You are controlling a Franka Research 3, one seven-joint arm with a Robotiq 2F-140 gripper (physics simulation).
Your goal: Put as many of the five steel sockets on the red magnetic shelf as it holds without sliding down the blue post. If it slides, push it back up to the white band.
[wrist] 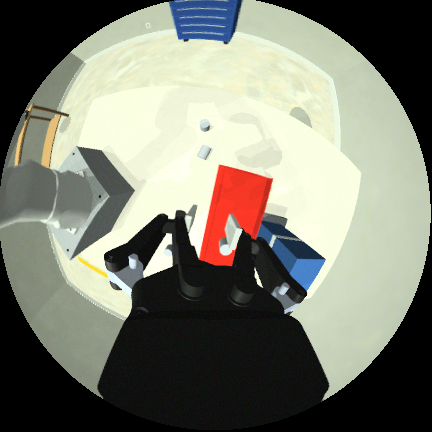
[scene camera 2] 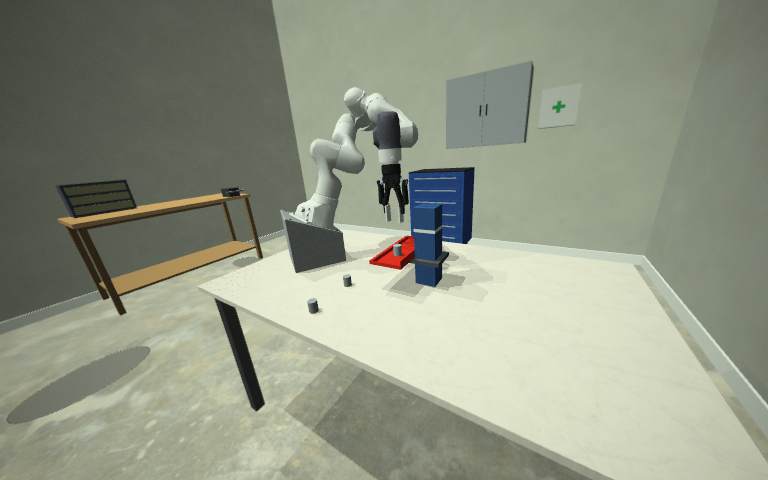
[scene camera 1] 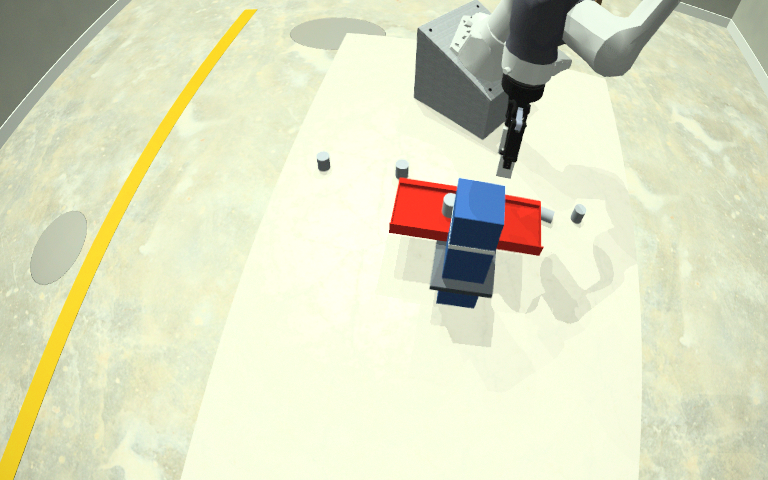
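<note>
The red shelf point(scene camera 1: 419, 215) point(scene camera 2: 385, 259) point(wrist: 240, 192) is at the blue post point(scene camera 1: 478, 200) point(scene camera 2: 427, 246) point(wrist: 305, 265). In scene camera 2 it shows lower than the white band point(scene camera 1: 471, 249) point(scene camera 2: 427, 230) point(wrist: 286, 239). One steel socket point(scene camera 1: 448, 205) point(scene camera 2: 397, 249) point(wrist: 226, 246) stands on it beside the post. Two sockets stand on the table to the left: one socket point(scene camera 1: 401, 169) point(scene camera 2: 347, 280) point(wrist: 169, 249) near the shelf, another socket point(scene camera 1: 323, 161) point(scene camera 2: 312, 305) farther out. A tipped socket point(scene camera 1: 547, 215) point(wrist: 204, 152) lies near the shelf's right end; an upright socket point(scene camera 1: 577, 213) point(wrist: 204, 125) stands beyond. My gripper point(scene camera 1: 505, 164) point(scene camera 2: 394, 213) point(wrist: 210, 216) is open and empty, above and behind the shelf.
A dark grey collar point(scene camera 1: 463, 287) point(scene camera 2: 432, 260) surrounds the lower post. The arm's grey base block point(scene camera 1: 453, 93) point(scene camera 2: 315, 250) point(wrist: 107, 200) stands on the table point(scene camera 1: 339, 396) point(scene camera 2: 509, 350) behind the shelf. A blue drawer cabinet point(scene camera 2: 441, 183) point(wrist: 206, 20) stands past the table.
</note>
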